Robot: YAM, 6 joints.
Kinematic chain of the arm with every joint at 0, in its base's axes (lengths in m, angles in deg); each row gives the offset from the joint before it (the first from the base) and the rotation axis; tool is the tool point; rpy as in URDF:
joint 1: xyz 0 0 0.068 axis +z
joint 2: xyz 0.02 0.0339 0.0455 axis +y
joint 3: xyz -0.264 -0.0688 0 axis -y
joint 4: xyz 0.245 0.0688 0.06 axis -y
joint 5: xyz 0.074 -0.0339 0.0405 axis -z
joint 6: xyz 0.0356 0 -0.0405 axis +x
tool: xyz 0 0 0 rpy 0 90 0
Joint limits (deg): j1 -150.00..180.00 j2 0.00..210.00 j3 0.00..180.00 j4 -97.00..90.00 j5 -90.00..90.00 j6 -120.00..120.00
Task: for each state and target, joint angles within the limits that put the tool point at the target. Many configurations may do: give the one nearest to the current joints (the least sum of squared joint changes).
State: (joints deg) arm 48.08 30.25 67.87 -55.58 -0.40 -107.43
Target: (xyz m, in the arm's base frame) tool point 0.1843 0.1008 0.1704
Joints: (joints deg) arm 29.10 76.23 41.23 -45.65 2.50 -107.43
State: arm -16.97 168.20 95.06 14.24 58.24 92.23
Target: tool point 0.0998 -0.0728 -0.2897
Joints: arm -22.07 200.23 72.54 8.44 57.30 92.23
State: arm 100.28 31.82 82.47 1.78 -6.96 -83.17
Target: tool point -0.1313 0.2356 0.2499
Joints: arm 117.99 70.39 44.53 -7.10 -8.71 -83.17
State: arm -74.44 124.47 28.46 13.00 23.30 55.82
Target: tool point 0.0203 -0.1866 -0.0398
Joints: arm -79.39 128.90 25.80 12.25 23.86 55.82
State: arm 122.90 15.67 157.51 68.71 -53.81 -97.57
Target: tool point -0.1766 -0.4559 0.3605
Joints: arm 72.42 27.27 152.43 80.36 -59.38 -97.57
